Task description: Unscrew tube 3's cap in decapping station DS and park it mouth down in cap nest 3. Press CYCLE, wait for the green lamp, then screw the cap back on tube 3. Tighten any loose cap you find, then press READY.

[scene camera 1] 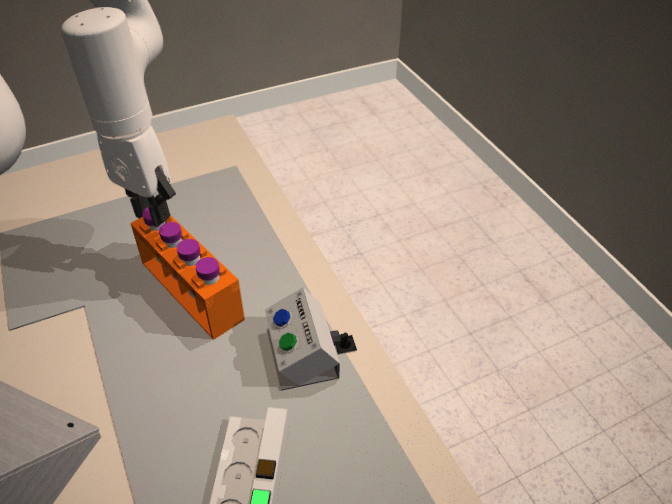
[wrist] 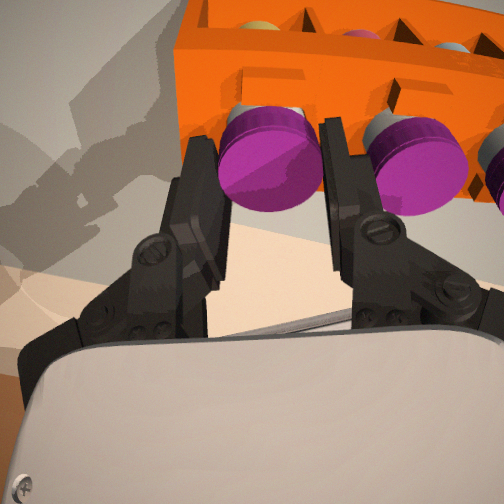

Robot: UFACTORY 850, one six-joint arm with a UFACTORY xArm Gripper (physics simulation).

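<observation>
The orange decapping station [scene camera 1: 184, 268] holds four tubes with purple caps in a row. My gripper [scene camera 1: 150, 215] is down over the cap at the far end of the row. In the wrist view the gripper [wrist: 270, 145] has one black finger against each side of that purple cap [wrist: 270, 162], which sits on its tube. The neighbouring cap [wrist: 419, 165] is free, as are the other caps [scene camera 1: 170, 232] [scene camera 1: 188, 249] [scene camera 1: 207, 267]. The white cap nest tray [scene camera 1: 241, 458] at the front has empty round nests and a lit green lamp [scene camera 1: 260, 496].
A grey button box [scene camera 1: 301, 341] with a blue button [scene camera 1: 281, 317] and a green button [scene camera 1: 287, 341] stands in front of the station, with a small black part [scene camera 1: 343, 341] beside it. A grey block [scene camera 1: 37, 439] is at the lower left.
</observation>
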